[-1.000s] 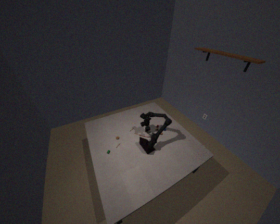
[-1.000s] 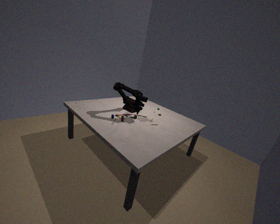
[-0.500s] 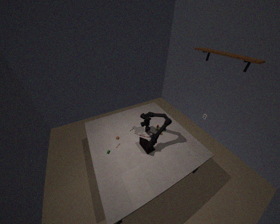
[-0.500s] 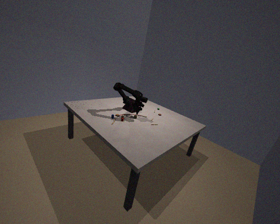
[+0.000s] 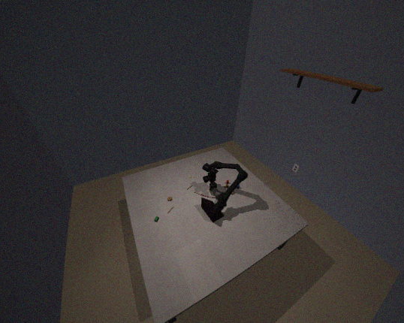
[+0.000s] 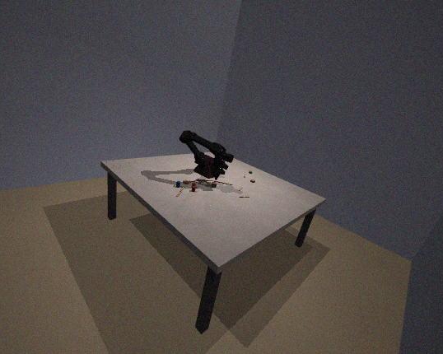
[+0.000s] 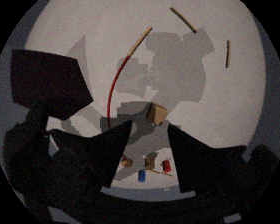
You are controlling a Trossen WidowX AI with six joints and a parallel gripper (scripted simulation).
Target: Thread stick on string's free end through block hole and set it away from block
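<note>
Now: gripper tip 5 cm above the wooden block, 1 cm to the left of it and 1 cm short of it. The rest, counted from my gripper tip: red object: 20 cm to the right, 4 cm below, 2 cm behind; then button: 15 cm behind, 14 cm to the right, 5 cm below; then thin wooden stick: 12 cm to the left, 6 cm below, 3 cm ahead.
</note>
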